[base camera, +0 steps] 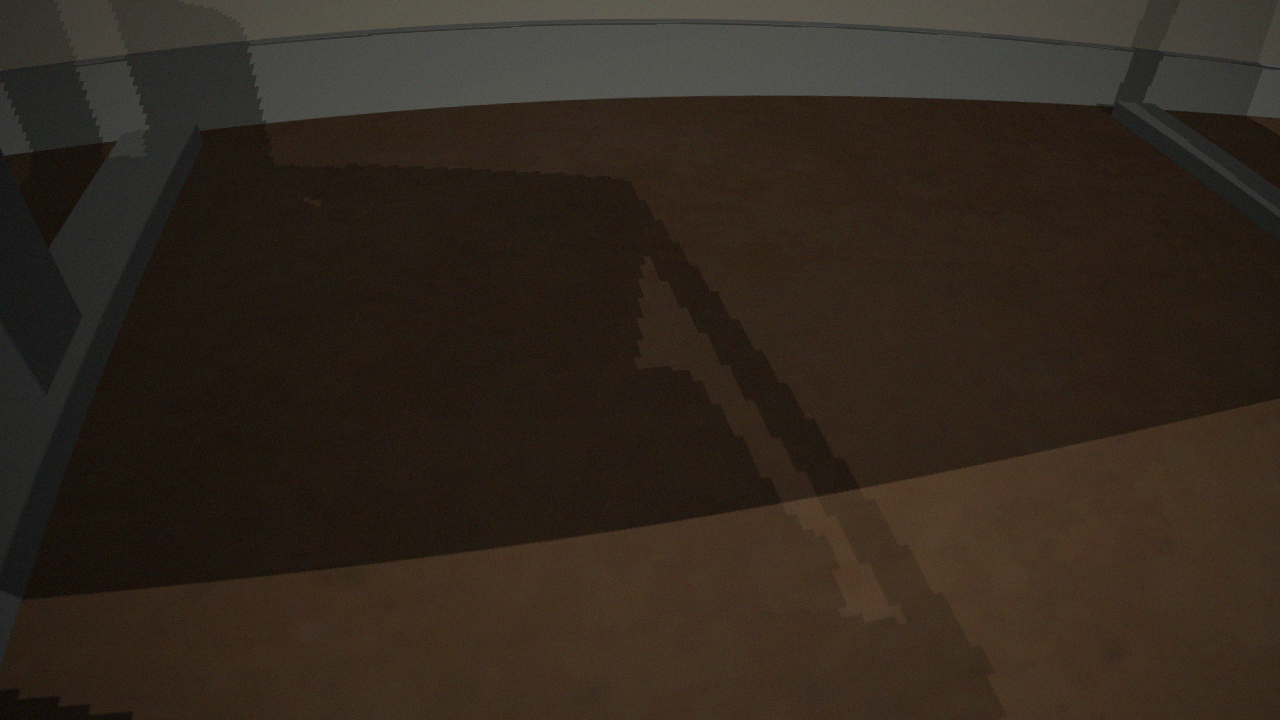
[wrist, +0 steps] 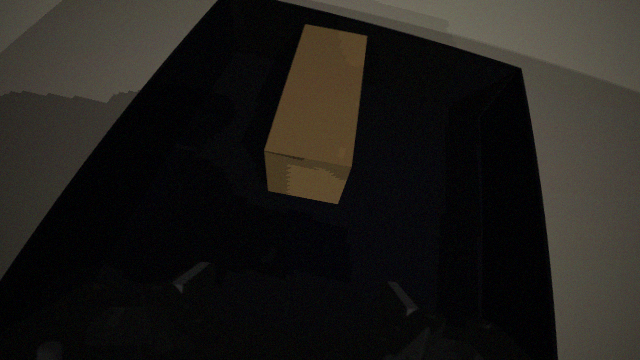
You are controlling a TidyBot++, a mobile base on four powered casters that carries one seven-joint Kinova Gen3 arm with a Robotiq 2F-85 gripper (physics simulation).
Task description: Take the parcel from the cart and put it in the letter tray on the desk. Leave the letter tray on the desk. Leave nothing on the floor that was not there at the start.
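Frame: origin at the arm's base, x ahead, y left, z up, level; metres.
Seen in the pictures: gripper, fingertip midpoint: (wrist: pixel 297 291).
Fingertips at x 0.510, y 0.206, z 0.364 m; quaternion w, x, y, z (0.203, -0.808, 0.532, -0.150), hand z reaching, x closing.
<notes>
Offsets run from my fingertips to a thing's top centre. "pt": to the spot under its first point. Level surfaces: height alone.
The parcel {dx +0.127, dy +0.051, dz +0.014 m} (wrist: pixel 317 100), a long tan box, lies inside the black letter tray {pt dx +0.118, dy -0.100, dz -0.001 m} (wrist: pixel 512 200) in the wrist view, in the upper middle and apart from the tray's right wall. The tray stands on the pale grey desk top {dz -0.040 m} (wrist: pixel 595 210). My gripper (wrist: pixel 297 291) is open and empty, its two fingertips wide apart at the bottom of the wrist view. The parcel's near end is beyond the fingertips, with a gap between. The dark fingers are hard to tell from the dark tray. The parcel, the tray and the gripper do not show in the base view.
In the base view, a grey metal foot bar (base camera: pixel 116 259) runs along the left and another grey bar (base camera: pixel 1203 161) is at the upper right. The brown floor {dz -0.760 m} (base camera: pixel 537 617) carries broad shadows. A grey skirting board (base camera: pixel 626 62) runs along the wall at the back.
</notes>
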